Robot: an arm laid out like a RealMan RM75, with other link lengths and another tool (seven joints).
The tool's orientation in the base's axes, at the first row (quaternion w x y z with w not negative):
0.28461 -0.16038 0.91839 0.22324
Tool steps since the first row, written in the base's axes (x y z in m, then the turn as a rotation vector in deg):
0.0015 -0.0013 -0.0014 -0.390 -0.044 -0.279
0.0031 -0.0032 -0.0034 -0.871 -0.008 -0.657
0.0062 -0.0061 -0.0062 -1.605 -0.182 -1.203
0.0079 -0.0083 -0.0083 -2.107 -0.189 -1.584
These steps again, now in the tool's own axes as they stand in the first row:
-0.0001 -0.0022 0.0011 0.480 0.038 0.008
0.0001 -0.0051 0.0023 1.077 0.151 0.088
-0.0002 -0.0098 0.0043 2.008 0.139 0.073
0.0001 -0.0130 0.0055 2.630 0.223 0.124

